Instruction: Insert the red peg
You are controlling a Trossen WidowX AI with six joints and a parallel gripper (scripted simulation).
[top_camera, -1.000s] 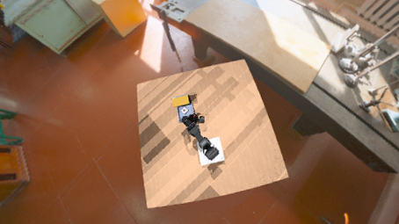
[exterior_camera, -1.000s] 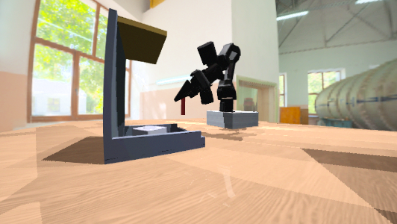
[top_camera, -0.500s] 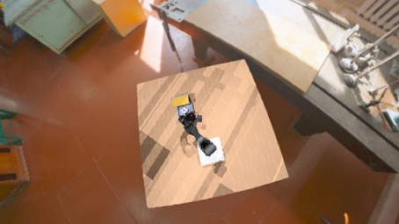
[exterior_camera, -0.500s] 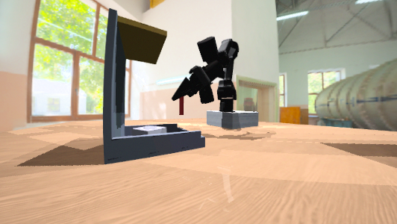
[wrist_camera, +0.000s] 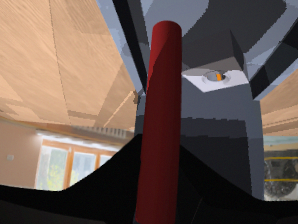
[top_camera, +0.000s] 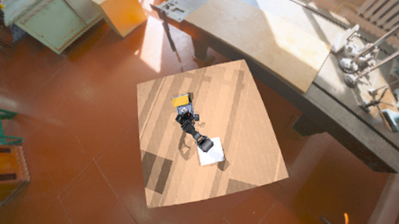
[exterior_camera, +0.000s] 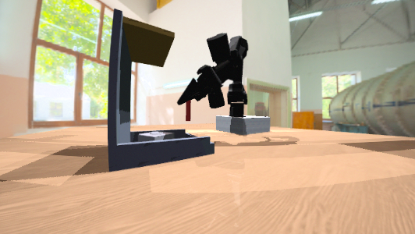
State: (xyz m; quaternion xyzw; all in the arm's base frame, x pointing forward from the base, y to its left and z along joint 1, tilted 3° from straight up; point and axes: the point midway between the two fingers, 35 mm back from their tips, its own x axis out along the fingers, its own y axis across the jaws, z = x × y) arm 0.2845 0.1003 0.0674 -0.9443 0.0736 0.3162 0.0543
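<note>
Right now my gripper tip is 12 cm short of the back wall, 5 cm to the right of it and 1 cm below it. Also, from my gripper tip: red peg 3 cm behind, 1 cm to the left, 1 cm below; yellow-brown roof 8 cm ahead, 5 cm to the left, 11 cm above.
</note>
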